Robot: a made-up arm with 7 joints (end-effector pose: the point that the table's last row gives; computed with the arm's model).
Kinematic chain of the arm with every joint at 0, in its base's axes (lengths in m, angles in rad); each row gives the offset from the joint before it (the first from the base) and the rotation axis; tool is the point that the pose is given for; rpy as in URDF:
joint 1: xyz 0 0 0.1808 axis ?
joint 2: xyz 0 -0.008 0.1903 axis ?
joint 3: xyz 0 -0.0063 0.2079 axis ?
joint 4: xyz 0 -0.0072 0.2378 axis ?
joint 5: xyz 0 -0.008 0.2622 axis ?
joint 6: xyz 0 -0.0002 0.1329 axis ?
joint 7: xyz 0 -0.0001 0.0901 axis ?
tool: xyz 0 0 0 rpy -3.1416 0 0
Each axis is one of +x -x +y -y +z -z.
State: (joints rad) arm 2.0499 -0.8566 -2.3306 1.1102 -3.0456 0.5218 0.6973
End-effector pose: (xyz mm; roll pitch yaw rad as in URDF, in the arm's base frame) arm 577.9 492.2 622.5 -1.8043 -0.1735 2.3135
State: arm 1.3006 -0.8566 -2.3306 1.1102 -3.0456 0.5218 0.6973
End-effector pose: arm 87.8 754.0 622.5 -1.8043 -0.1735 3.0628
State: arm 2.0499 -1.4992 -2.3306 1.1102 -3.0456 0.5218 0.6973
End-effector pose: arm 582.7 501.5 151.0 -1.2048 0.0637 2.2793
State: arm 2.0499 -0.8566 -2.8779 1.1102 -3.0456 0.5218 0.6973
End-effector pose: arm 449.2 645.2 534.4 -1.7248 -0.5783 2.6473
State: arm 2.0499 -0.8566 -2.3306 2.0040 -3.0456 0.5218 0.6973
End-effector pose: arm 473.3 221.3 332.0 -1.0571 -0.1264 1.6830
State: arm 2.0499 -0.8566 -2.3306 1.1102 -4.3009 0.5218 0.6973
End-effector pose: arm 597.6 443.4 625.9 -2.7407 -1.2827 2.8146
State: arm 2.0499 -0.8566 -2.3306 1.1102 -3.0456 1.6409 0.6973
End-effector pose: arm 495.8 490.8 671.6 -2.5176 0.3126 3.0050
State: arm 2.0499 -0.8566 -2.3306 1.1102 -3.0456 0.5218 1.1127
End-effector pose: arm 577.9 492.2 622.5 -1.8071 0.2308 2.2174
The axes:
joint 1: -z
joint 2: +y
joint 3: -z
joint 4: +y
joint 5: -z
joint 6: +y
joint 7: -z

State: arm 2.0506 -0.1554 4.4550 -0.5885 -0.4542 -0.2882 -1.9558
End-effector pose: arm -237.7 159.2 1209.8 2.5776 0.6036 2.1116
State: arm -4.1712 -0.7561 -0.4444 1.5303 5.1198 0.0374 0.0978
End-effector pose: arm 154.8 -97.8 1012.4 -2.4996 0.6707 -0.6020
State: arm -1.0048 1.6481 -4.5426 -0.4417 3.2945 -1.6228 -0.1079
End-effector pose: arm 384.0 745.6 320.0 -1.8490 0.0244 1.4238
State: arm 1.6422 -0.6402 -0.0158 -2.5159 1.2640 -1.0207 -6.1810
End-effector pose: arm 56.6 233.6 286.2 0.1936 1.0043 2.9941
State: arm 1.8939 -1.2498 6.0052 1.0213 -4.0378 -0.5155 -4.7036
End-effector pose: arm 275.2 445.9 958.8 -2.5505 0.3356 0.6970
